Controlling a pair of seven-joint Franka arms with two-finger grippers.
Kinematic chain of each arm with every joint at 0, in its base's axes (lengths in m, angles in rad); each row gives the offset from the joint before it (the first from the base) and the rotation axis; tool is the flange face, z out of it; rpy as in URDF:
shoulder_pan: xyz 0 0 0.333 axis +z
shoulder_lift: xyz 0 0 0 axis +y
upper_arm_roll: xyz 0 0 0.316 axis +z
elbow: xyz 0.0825 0 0 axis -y
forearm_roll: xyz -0.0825 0 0.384 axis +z
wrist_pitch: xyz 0 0 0 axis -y
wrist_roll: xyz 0.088 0 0 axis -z
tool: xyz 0 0 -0.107 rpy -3.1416 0 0
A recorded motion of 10 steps. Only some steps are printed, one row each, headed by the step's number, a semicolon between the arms.
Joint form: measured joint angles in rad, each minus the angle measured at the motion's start. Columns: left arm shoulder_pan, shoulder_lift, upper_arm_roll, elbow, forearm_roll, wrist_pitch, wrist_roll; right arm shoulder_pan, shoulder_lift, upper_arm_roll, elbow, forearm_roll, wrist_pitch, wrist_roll.
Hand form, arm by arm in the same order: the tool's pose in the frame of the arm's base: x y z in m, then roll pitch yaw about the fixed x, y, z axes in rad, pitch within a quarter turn. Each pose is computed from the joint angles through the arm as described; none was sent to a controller.
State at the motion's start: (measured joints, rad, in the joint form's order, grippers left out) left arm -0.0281 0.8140 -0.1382 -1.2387 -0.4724 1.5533 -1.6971; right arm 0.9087 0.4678 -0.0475 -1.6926 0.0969 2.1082 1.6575
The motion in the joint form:
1: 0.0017 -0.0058 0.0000 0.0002 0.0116 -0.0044 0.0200; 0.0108 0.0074 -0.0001 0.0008 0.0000 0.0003 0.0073
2: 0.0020 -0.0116 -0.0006 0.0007 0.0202 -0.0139 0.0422; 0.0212 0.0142 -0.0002 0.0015 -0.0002 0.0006 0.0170
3: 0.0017 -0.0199 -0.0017 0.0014 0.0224 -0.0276 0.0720; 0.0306 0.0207 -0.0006 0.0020 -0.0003 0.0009 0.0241
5: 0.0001 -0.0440 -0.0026 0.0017 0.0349 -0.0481 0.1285; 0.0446 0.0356 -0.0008 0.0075 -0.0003 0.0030 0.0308
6: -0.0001 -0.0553 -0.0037 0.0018 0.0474 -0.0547 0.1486; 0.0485 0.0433 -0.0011 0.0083 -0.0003 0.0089 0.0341
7: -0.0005 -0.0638 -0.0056 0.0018 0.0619 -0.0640 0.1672; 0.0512 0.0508 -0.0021 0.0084 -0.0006 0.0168 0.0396
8: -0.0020 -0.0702 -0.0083 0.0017 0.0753 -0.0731 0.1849; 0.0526 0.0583 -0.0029 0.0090 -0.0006 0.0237 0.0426
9: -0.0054 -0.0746 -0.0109 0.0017 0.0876 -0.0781 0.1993; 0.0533 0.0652 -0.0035 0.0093 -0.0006 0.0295 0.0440
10: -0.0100 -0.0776 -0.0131 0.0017 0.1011 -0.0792 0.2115; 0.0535 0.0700 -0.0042 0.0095 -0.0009 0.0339 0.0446
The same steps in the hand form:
1: 0.6845 -0.1393 0.2716 -2.5320 0.4457 1.7808; 0.4211 0.5130 0.3173 3.0773 0.0526 -0.8420
2: 0.6836 -0.1388 0.2752 -2.5414 0.4523 1.7518; 0.4159 0.5174 0.3131 3.0712 0.0506 -0.8416
3: 0.6821 -0.1396 0.2810 -2.5506 0.4689 1.7171; 0.4112 0.5212 0.3091 3.0653 0.0486 -0.8398
5: 0.6800 -0.1404 0.2967 -2.5858 0.4922 1.6415; 0.4047 0.5278 0.3018 3.0579 0.0460 -0.8330
6: 0.6793 -0.1400 0.3038 -2.6041 0.4933 1.6085; 0.4033 0.5298 0.2975 3.0569 0.0448 -0.8330
7: 0.6779 -0.1399 0.3089 -2.6159 0.4917 1.5769; 0.4028 0.5309 0.2932 3.0574 0.0429 -0.8369
8: 0.6763 -0.1411 0.3125 -2.6243 0.4907 1.5465; 0.4029 0.5317 0.2890 3.0575 0.0416 -0.8395
9: 0.6749 -0.1435 0.3150 -2.6328 0.4886 1.5191; 0.4031 0.5320 0.2850 3.0569 0.0404 -0.8410
10: 0.6739 -0.1464 0.3166 -2.6425 0.4836 1.4932; 0.4036 0.5320 0.2822 3.0568 0.0392 -0.8421

